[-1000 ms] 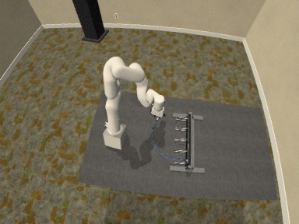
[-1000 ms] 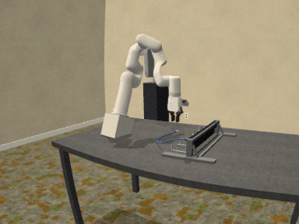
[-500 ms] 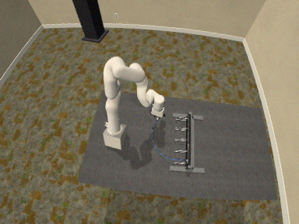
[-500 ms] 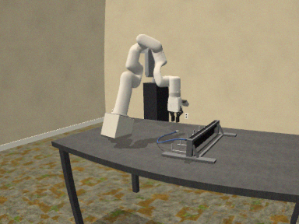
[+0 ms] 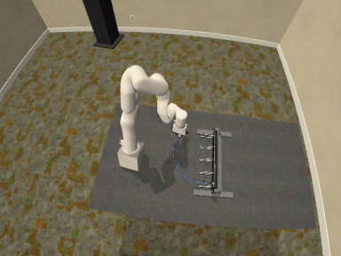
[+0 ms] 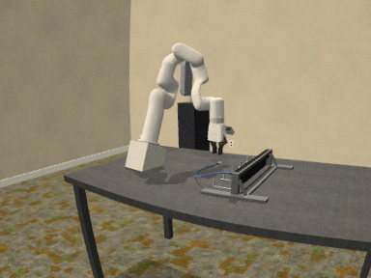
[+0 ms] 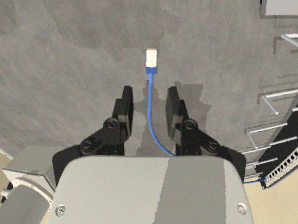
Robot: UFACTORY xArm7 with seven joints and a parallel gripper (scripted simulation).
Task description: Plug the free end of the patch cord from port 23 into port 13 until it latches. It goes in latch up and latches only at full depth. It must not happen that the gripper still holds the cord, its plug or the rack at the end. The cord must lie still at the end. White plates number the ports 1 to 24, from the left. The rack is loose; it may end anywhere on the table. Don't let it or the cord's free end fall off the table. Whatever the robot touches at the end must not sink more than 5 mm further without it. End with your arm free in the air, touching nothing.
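Right now my hand is 20 mm to the right of the plug and 70 mm above it.
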